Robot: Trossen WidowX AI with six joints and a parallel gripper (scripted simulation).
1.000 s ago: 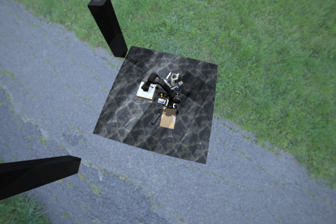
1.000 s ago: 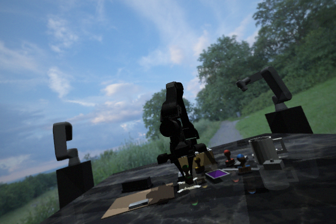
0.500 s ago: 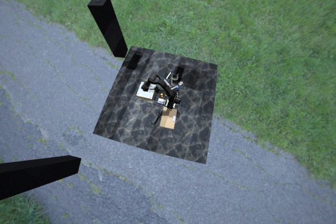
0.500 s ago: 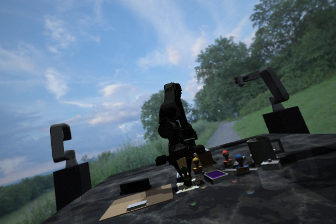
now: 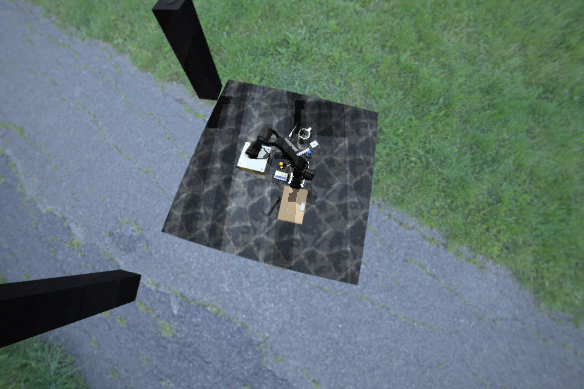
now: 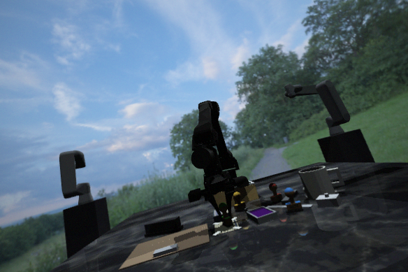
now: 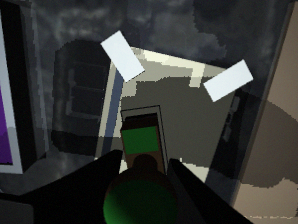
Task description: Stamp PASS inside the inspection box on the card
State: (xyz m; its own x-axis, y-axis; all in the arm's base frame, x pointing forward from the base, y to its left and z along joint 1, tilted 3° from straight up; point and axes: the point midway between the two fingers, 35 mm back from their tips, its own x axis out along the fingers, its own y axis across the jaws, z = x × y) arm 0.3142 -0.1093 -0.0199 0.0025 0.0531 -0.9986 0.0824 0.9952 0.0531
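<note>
My gripper tip is now right at the green-knobbed stamp. From my gripper tip the other things lie so: purple ink pad 30 mm ahead, 100 mm to the left, 20 mm below; pale card 10 mm to the right, 20 mm below; yellow-knobbed stamp 120 mm behind, 80 mm to the left.
</note>
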